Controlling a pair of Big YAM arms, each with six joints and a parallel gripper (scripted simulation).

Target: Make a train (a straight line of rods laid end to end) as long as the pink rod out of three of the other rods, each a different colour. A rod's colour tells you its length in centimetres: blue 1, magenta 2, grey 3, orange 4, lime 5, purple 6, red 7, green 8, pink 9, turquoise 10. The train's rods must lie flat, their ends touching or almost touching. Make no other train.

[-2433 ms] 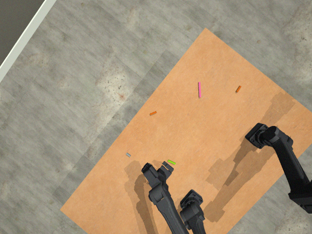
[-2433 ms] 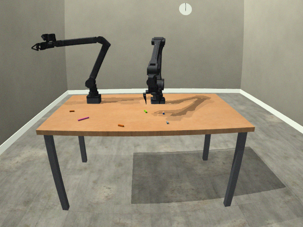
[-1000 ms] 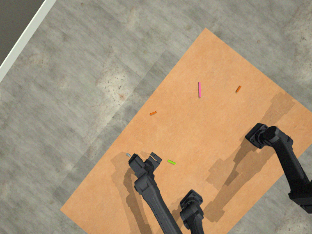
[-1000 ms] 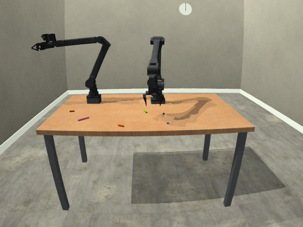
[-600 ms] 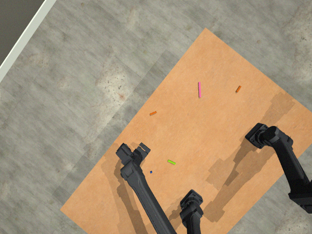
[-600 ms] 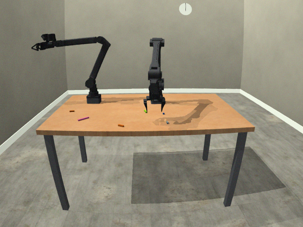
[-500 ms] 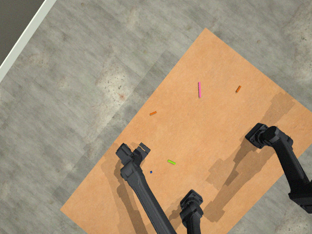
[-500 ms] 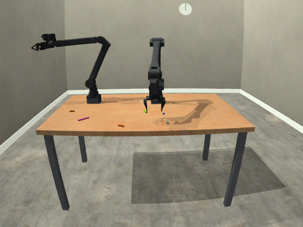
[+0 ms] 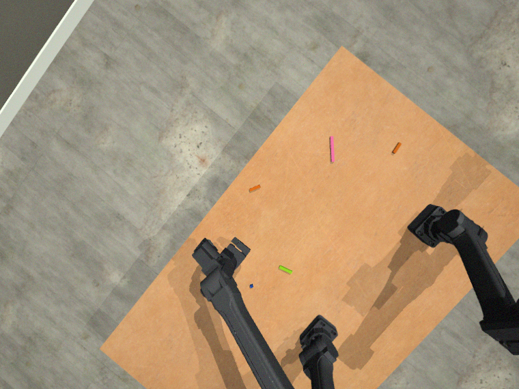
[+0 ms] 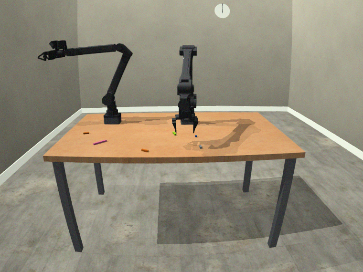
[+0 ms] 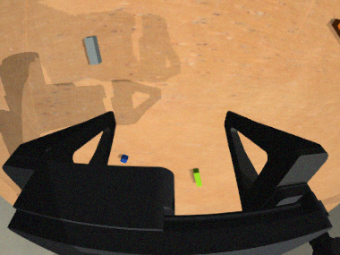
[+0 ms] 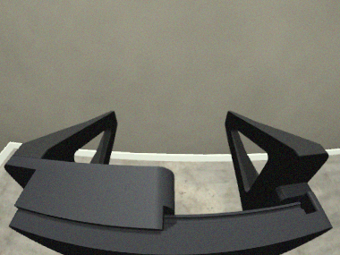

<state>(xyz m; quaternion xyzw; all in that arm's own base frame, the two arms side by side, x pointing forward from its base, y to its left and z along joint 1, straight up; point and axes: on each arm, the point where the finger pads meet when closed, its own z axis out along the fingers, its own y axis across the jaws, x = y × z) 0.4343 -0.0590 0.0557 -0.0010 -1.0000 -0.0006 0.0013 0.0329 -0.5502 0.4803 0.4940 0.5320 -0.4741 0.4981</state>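
The blue rod lies 14 cm behind my left hand, 7 cm to the left of it and 7 cm below it. The rest, counted from my left hand: pink rod: 1 cm behind, 50 cm to the right, 7 cm below; then lime rod: 19 cm behind, 6 cm to the right, 7 cm below; then grey rod: 4 cm ahead, 9 cm to the left, 7 cm below.
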